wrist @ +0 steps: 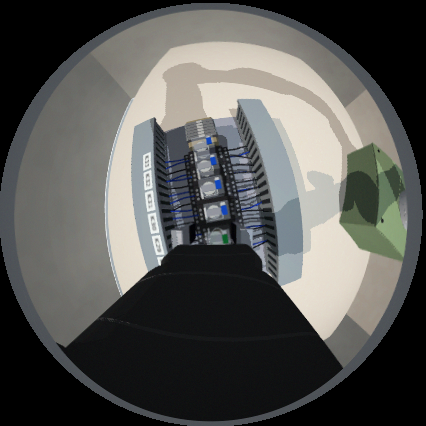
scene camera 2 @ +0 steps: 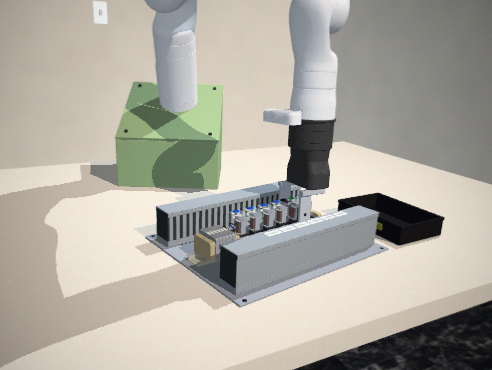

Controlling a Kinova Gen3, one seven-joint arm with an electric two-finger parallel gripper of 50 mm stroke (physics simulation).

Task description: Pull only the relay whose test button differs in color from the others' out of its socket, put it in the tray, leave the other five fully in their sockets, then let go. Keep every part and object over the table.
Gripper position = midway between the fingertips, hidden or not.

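There's a grey plate [wrist: 228, 134] in the wrist view, and that same view has the gripper [wrist: 212, 229] in it too. Scene camera 2 also shows the gripper [scene camera 2: 293, 221].
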